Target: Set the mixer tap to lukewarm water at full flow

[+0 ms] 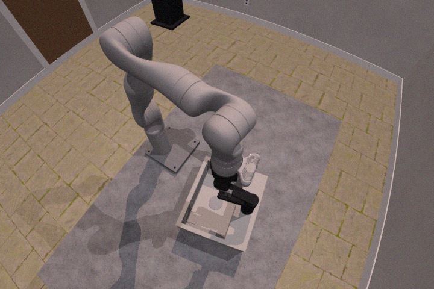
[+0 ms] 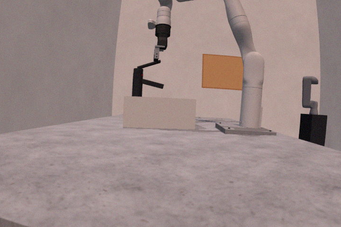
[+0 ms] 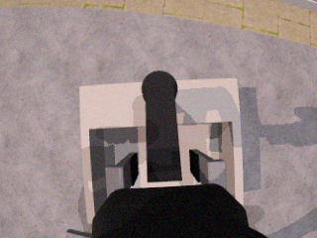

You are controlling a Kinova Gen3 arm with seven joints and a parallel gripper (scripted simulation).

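Now: hand 40 mm above the lever, 30 mm short of it and 10 mm to the right of it. Also, from my hand: black mixer tap (100 mm below, 60 mm ahead, 10 mm to the left); sink basin (290 mm below, 30 mm behind, 10 mm to the right).
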